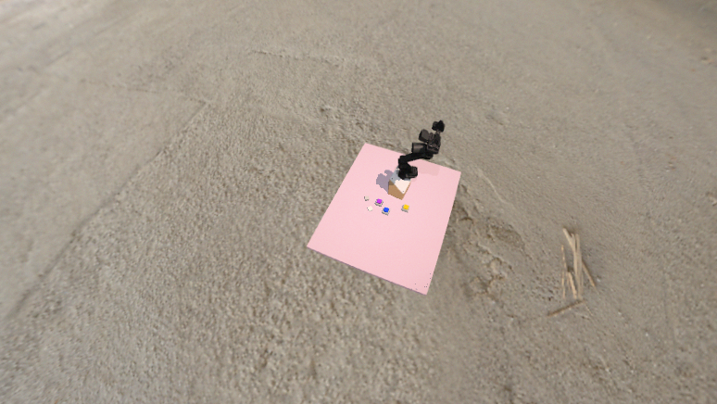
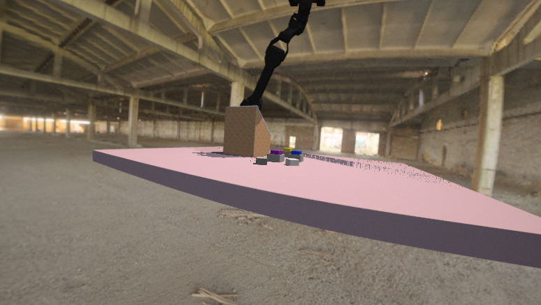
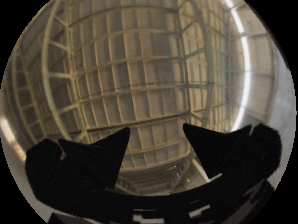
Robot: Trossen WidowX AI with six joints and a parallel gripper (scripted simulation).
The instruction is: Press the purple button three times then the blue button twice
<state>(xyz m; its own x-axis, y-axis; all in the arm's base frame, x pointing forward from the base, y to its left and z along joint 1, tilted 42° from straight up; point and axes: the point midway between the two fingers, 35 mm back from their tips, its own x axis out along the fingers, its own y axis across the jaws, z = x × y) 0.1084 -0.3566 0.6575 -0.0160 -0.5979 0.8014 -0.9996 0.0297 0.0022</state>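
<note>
Now: the purple button 30 mm behind my gripper tip, 280 mm to the right of it and 860 mm below it. From my gripper tip the other things lie so: pale block (40 mm ahead, 340 mm to the right, 880 mm below); yellow button (40 mm behind, 80 mm to the right, 860 mm below); blue button (20 mm ahead, 210 mm to the right, 860 mm below).
</note>
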